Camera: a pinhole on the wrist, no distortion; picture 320 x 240 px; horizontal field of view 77.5 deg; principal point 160.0 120.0 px. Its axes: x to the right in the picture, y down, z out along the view. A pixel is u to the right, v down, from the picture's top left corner.
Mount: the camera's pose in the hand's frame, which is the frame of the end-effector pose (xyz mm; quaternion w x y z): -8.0 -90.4 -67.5 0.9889 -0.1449 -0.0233 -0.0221
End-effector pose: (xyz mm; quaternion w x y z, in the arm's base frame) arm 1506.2 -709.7 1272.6 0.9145 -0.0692 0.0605 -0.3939
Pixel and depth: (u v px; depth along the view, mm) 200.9 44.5 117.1
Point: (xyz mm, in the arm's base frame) 1450.8 -779.8 1347.0
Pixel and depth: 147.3 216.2 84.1
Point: 1477.0 -717.4 1279.2
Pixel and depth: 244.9 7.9 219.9
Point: 1478.5 -847.9 1474.7
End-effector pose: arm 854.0 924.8 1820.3 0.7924 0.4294 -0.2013 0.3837
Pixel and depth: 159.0 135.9 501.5
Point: 768.5 608.8 2070.9
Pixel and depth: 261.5 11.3 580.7
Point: 1200.5 456.7 2183.2
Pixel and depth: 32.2 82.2 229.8
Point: 799.1 700.8 1767.0
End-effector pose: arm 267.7 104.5 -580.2 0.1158 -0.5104 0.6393 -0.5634
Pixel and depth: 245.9 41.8 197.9
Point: 403.5 -18.8 -509.5
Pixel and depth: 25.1 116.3 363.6
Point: 575.1 149.7 -800.0
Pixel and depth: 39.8 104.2 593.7
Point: 777.4 105.0 -955.5
